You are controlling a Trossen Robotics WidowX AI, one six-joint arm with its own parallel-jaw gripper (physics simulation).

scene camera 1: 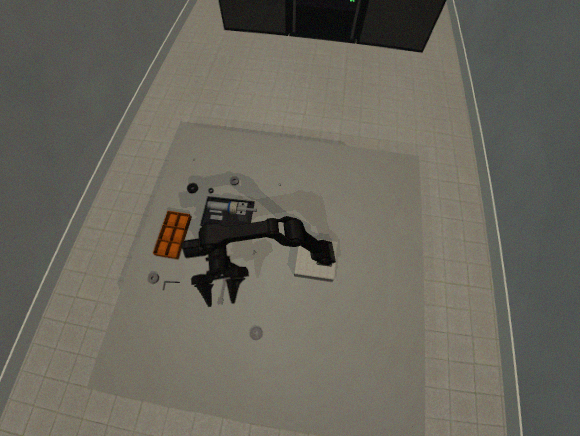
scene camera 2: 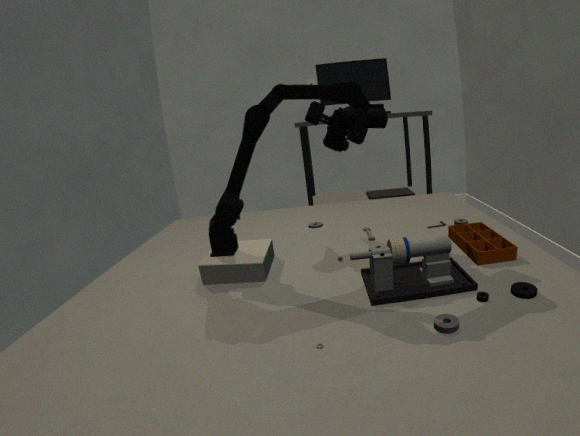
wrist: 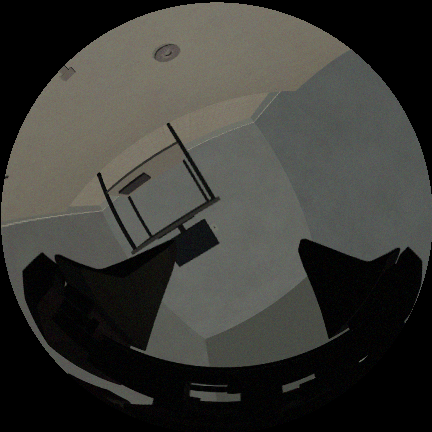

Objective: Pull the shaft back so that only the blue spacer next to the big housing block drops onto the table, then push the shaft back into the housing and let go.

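Where they show: gripper, fingertip midpoint: [scene camera 1: 221, 305] [scene camera 2: 328, 126] [wrist: 240, 246]; arm's base at its link origin: [scene camera 1: 324, 258] [scene camera 2: 224, 251].
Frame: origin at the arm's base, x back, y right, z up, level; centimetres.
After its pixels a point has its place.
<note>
The shaft [scene camera 1: 251, 210] @[x -34.3, y 16.4, z 2.8 cm] [scene camera 2: 360, 256] @[x -34.3, y 17.6, z 2.5 cm] sticks out beyond a small upright bracket [scene camera 1: 242, 208] [scene camera 2: 382, 272] on a dark base tray [scene camera 1: 245, 219] @[x -37.2, y 13.8, z -2.4 cm] [scene camera 2: 420, 296]. Cream spacers [scene camera 2: 397, 251] @[x -41.8, y 19.3, z 3.4 cm] sit between the bracket and the blue spacer. The blue spacer [scene camera 1: 229, 207] @[x -43.7, y 15.5, z 4.9 cm] [scene camera 2: 406, 250] @[x -43.8, y 19.2, z 3.4 cm] is a thin ring against the end of the big grey cylindrical housing [scene camera 1: 217, 205] [scene camera 2: 431, 247], which rests on a support block. My gripper [scene camera 1: 221, 303] @[x -32.2, y -26.9, z 28.8 cm] [scene camera 2: 346, 140] [wrist: 240, 246] @[x -32.2, y -26.9, z 28.8 cm] is open and empty, high above the table and away from the assembly. The assembly does not show in the wrist view.
An orange compartment bin [scene camera 1: 166, 256] @[x -68.6, y -8.1, z -3.4 cm] [scene camera 2: 490, 257] @[x -66.9, y 12.8, z -3.9 cm] stands beside the assembly. A black ring [scene camera 1: 192, 188] @[x -66.8, y 26.7, z -4.6 cm] [scene camera 2: 524, 290] @[x -66.7, y 28.7, z -4.6 cm], a grey ring [scene camera 1: 234, 180] @[x -47.5, y 35.3, z -4.8 cm] [scene camera 2: 446, 322] @[x -47.7, y 33.9, z -5.3 cm], a hex key [scene camera 1: 172, 282] @[x -63.5, y -18.5, z -5.3 cm] [scene camera 2: 436, 226] @[x -63.6, y -18.2, z -5.4 cm] and a flat disc [scene camera 1: 256, 332] @[x -24.0, y -32.7, z -5.0 cm] [scene camera 2: 315, 225] @[x -24.0, y -31.0, z -4.7 cm] [wrist: 167, 52] @[x -23.9, y -32.6, z -4.9 cm] lie around.
</note>
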